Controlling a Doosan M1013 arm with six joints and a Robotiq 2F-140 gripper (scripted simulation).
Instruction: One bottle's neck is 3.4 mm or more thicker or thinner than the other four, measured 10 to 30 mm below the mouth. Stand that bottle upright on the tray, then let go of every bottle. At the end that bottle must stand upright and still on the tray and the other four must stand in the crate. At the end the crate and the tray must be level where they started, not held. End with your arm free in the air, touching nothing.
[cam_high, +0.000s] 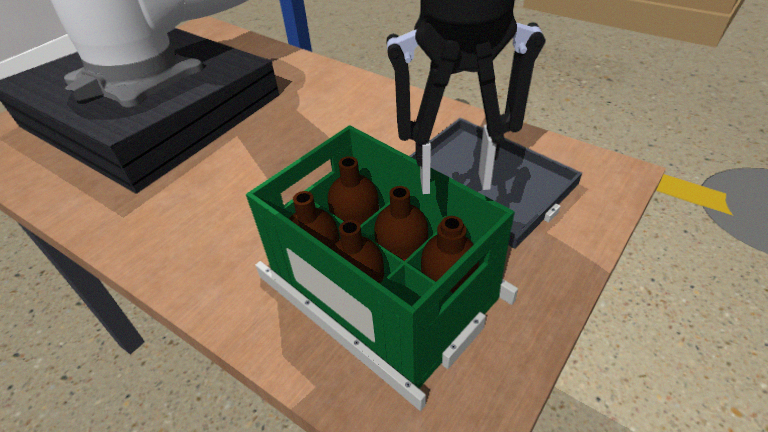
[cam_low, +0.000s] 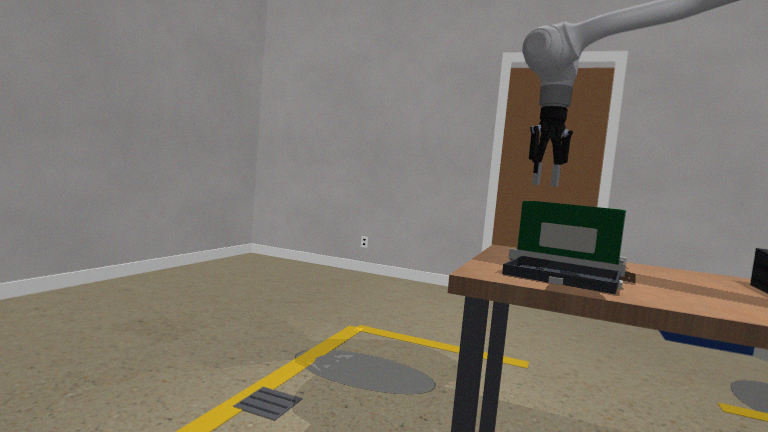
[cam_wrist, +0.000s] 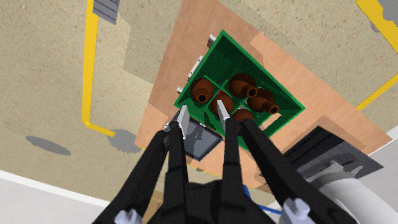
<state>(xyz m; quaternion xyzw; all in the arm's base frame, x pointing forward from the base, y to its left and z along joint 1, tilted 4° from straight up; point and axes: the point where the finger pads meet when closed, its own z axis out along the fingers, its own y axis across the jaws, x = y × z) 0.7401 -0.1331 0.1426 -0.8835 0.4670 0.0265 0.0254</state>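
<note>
Now: hand 90 mm past the crate, 20 mm to the left of it and 170 mm above it. The rest, counted from my hand: grey tray (60 mm behind, 260 mm to the left, 240 mm below).
</note>
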